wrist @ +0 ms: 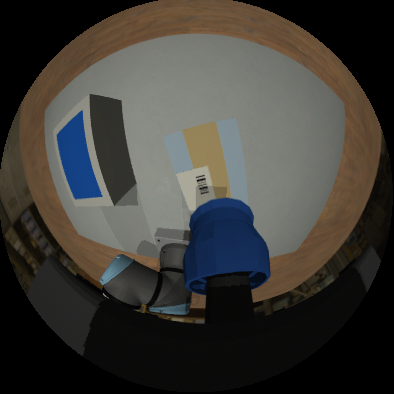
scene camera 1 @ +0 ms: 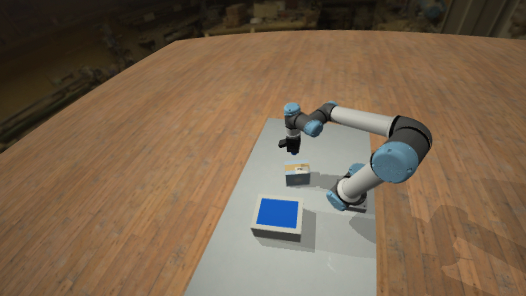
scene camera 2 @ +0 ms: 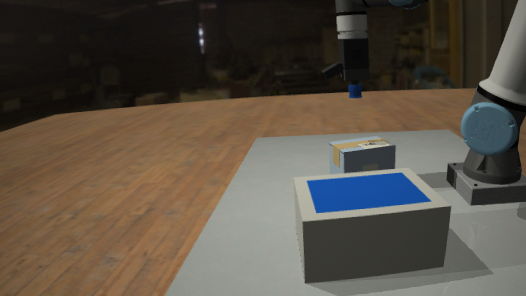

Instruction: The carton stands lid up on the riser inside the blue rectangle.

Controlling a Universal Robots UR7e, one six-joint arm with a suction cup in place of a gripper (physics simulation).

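Where they show: hand, tool point: [wrist: 221, 226] [scene camera 2: 355, 96]; arm's base, link origin: [wrist: 179, 254] [scene camera 2: 491, 172].
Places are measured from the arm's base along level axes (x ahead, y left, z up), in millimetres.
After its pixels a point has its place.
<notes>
The carton [scene camera 1: 297, 174] {z 65, x 329, y -40 mm} [scene camera 2: 368, 157] {z 51, x 330, y -37 mm} [wrist: 207, 150] {z 74, x 374, y -84 mm} is light blue with a tan tape strip and a white barcode label on its upward face. It stands on the grey mat behind the riser. The riser [scene camera 1: 277, 233] {z 43, x 370, y 324 mm} [scene camera 2: 372, 245] {z 15, x 391, y 326 mm} [wrist: 111, 147] {z 18, x 391, y 125 mm} is a pale block, and the blue rectangle [scene camera 1: 278, 213] {z 72, x 384, y 230 mm} [scene camera 2: 367, 192] {z 72, x 385, y 235 mm} [wrist: 79, 156] {z 72, x 394, y 188 mm} on its top is bare. My gripper, a blue suction cup [scene camera 1: 294, 153] [scene camera 2: 355, 95] [wrist: 221, 212], hangs above the carton, apart from it, and holds nothing. In the wrist view the cup hides the near part of the carton.
The grey mat [scene camera 1: 235, 235] {z -48, x 609, y 355 mm} [scene camera 2: 230, 200] {z -48, x 695, y -33 mm} [wrist: 280, 100] {z -49, x 519, y -290 mm} lies on a wooden table [scene camera 1: 125, 150] [scene camera 2: 125, 175]. The arm's base [scene camera 1: 357, 205] {z -1, x -26, y 73 mm} [scene camera 2: 495, 190] {z -13, x 34, y 84 mm} stands on the mat to the right of the carton and riser.
</notes>
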